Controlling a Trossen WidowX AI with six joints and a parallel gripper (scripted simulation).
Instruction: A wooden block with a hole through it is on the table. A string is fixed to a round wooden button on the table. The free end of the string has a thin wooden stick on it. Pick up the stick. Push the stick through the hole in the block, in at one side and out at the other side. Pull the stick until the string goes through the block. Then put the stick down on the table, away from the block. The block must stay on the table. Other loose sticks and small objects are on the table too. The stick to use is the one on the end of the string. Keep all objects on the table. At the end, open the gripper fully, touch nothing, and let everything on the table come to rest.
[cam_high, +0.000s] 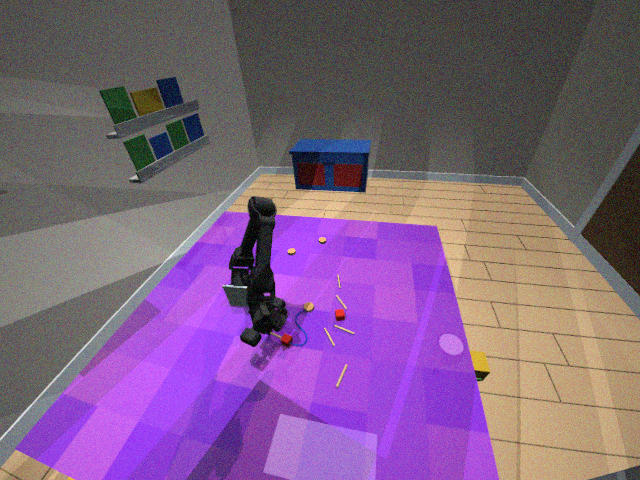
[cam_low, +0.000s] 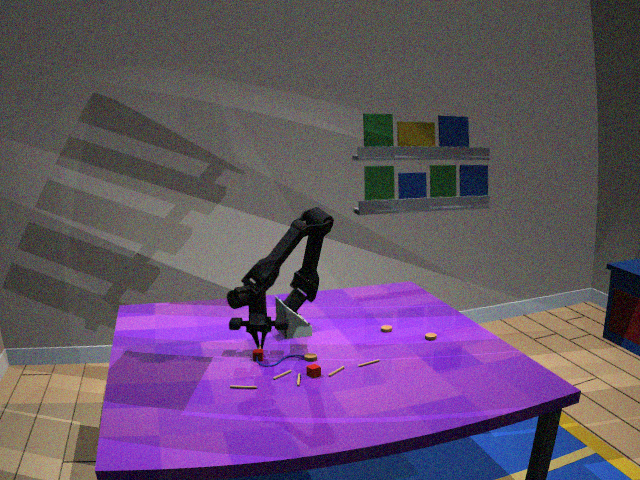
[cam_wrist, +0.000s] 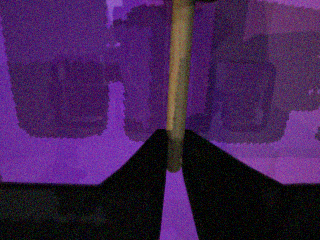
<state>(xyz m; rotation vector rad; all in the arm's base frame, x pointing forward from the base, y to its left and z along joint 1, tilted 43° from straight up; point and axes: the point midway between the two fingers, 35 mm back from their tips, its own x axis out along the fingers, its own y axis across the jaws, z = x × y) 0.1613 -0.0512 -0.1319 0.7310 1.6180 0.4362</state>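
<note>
Right now my gripper tip is 7 cm short of the red block, 2 cm to the left of it and 1 cm below it. Also, from my gripper tip: thin wooden stick 4 cm ahead, 1 cm to the right, 1 cm above; round wooden button 14 cm to the left, 11 cm ahead.
</note>
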